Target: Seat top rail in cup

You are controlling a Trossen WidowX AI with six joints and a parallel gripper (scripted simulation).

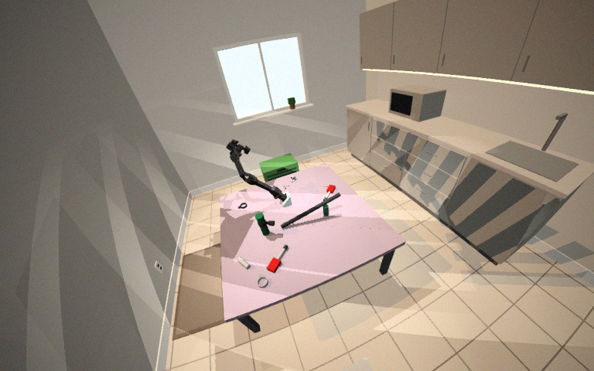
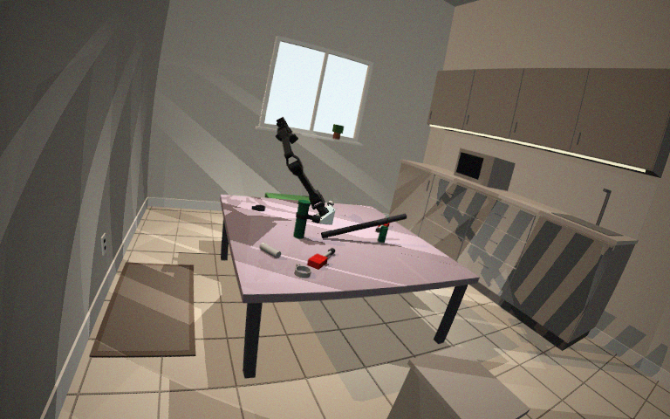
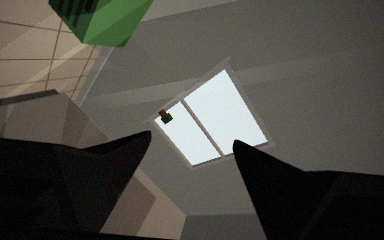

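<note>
Now: gripper tip 730 mm short of the dark rail-end cup, 120 mm to the right of it and 400 mm above it. Also, from my gripper tip: white cylinder: 960 mm ahead, 120 mm to the right, 510 mm below; black ring: 300 mm ahead, 150 mm to the right, 510 mm below.
</note>
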